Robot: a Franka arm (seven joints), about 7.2 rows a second.
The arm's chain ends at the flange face. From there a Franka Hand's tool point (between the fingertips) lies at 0.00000 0.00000 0.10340 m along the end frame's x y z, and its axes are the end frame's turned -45 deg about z.
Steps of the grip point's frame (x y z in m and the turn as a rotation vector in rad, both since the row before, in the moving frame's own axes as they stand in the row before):
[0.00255 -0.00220 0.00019 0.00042 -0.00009 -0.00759]
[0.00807 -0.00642 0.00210 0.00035 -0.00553 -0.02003]
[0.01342 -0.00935 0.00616 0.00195 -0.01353 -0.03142]
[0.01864 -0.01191 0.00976 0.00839 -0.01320 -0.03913]
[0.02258 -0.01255 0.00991 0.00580 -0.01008 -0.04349]
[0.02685 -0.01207 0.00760 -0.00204 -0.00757 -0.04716]
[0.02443 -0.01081 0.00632 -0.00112 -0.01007 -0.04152]
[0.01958 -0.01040 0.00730 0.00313 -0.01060 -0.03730]
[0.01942 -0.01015 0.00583 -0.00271 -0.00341 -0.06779]
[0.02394 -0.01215 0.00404 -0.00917 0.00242 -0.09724]
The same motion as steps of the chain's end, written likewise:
[0.00028 -0.00333 0.00019 0.00023 -0.00036 -0.00759]
[0.00159 -0.01063 0.00210 -0.00366 -0.00416 -0.02003]
[0.00400 -0.01697 0.00617 -0.00819 -0.01095 -0.03142]
[0.00633 -0.02198 0.00977 -0.00340 -0.01527 -0.03913]
[0.00825 -0.02518 0.00992 -0.00303 -0.01123 -0.04349]
[0.01084 -0.02823 0.00760 -0.00680 -0.00391 -0.04716]
[0.01027 -0.02575 0.00633 -0.00791 -0.00633 -0.04152]
[0.00748 -0.02176 0.00731 -0.00528 -0.00971 -0.03730]
[0.00659 -0.02136 0.00583 -0.00433 -0.00049 -0.06779]
[0.00747 -0.02597 0.00404 -0.00477 0.00820 -0.09724]

